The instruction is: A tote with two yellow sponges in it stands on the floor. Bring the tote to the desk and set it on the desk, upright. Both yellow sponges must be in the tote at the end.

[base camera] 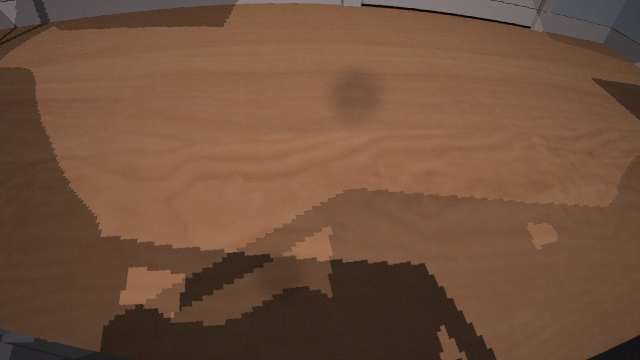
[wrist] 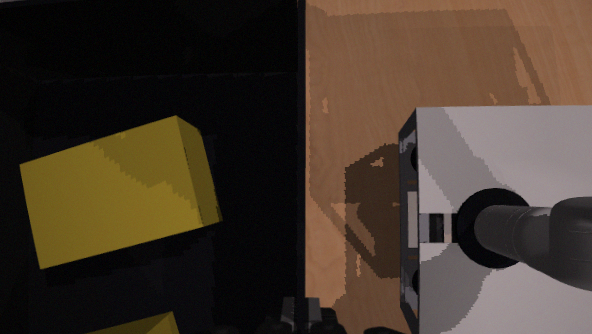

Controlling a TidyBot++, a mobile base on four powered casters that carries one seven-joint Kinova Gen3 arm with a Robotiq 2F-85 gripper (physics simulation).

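Where they show: gripper, fingertip midpoint: (wrist: pixel 301 317); arm's base, link origin: (wrist: pixel 497 228).
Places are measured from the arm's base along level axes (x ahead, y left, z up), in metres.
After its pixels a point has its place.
Note:
The black tote fills the left half of the wrist view; its thin side wall (wrist: pixel 301 150) @(x 0.307, y -0.079, z 0.587 m) runs up and down the middle. One yellow sponge (wrist: pixel 110 192) @(x 0.418, y -0.064, z 0.549 m) lies turned at an angle on the tote's floor. Part of a second yellow sponge (wrist: pixel 145 326) @(x 0.411, y 0.017, z 0.525 m) shows at the bottom edge, also inside the tote. My gripper (wrist: pixel 301 317) @(x 0.313, y -0.004, z 0.547 m) is at the bottom of the wrist view, shut on the tote's side wall, with its fingertips at the rim. The tote, the sponges and the gripper do not show in the base camera view. The desk cannot be made out in either view.
My white base (wrist: pixel 520 150) @(x -0.060, y -0.156, z -0.014 m) stands to the right of the tote in the wrist view, with a strip of wooden floor (wrist: pixel 325 280) @(x 0.371, y 0.200, z -0.397 m) between them. A dark arm link (wrist: pixel 520 232) @(x 0.044, y -0.010, z 0.194 m) lies over the base. Pale wall or furniture edges (base camera: pixel 450 12) @(x 1.321, y -0.491, z -0.384 m) run along the top of the base camera view.

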